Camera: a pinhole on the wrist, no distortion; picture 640 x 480 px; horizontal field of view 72.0 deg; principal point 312.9 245.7 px. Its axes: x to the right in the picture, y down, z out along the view. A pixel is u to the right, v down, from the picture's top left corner.
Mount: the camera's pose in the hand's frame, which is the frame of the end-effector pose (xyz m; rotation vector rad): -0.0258 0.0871 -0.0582 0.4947 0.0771 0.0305
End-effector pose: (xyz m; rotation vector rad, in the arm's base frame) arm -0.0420 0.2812 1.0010 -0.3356 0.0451 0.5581
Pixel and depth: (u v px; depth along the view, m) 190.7 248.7 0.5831
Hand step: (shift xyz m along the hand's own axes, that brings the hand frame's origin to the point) -0.1397 -0.1930 0.4660
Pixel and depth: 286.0 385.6 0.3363
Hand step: -0.0201 0.0210 0.2890
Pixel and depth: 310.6 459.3 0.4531
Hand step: 0.0064 0.0660 0.4439
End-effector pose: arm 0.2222 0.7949 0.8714 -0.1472 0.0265 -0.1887
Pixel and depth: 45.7 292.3 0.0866
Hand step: -0.0712 0.0517 0.0256
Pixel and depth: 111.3 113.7 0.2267
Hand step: -0.1101 -0.0849 0.1153
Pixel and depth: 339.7 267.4 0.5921
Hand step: 0.0579 -0.1656 0.4727
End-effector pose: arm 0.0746 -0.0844 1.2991 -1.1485 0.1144 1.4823
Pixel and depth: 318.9 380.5 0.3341
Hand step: 0.0048 0.0192 0.2832
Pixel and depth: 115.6 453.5 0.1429
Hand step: -0.0787 0.0757 0.1035
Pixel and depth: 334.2 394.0 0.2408
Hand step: 0.0045 0.0451 0.1908
